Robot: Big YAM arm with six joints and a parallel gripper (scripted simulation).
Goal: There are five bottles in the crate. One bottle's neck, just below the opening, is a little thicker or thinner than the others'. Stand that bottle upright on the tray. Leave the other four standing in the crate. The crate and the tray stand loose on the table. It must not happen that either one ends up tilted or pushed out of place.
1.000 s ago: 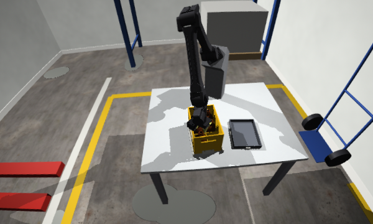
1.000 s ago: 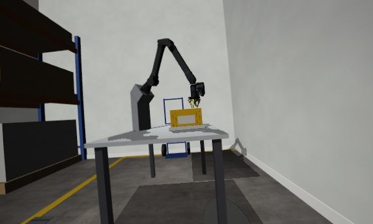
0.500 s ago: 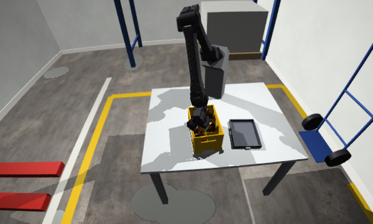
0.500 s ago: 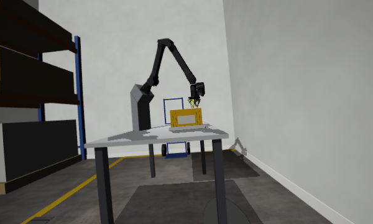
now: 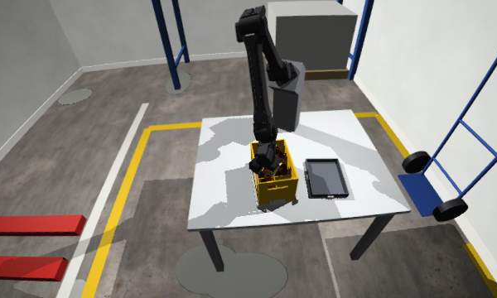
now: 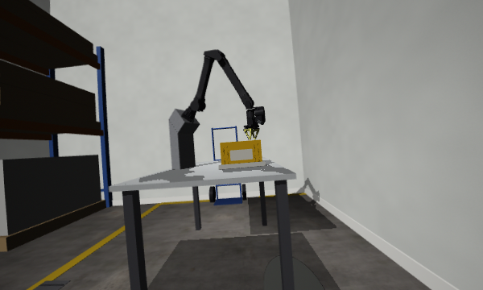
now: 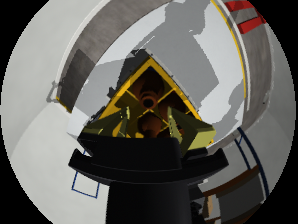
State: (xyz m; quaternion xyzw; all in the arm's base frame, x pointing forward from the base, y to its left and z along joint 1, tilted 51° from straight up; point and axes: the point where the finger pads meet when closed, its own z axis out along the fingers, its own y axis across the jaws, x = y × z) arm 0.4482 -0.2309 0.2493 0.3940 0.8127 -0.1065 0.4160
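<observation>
My hand is 110 mm above the crate, 70 mm to the right of it and 70 mm past it. Round my hand: dark tray 340 mm to the left, 180 mm below, 50 mm ahead; then brown bottle 140 mm to the left, 140 mm behind, 100 mm below.
</observation>
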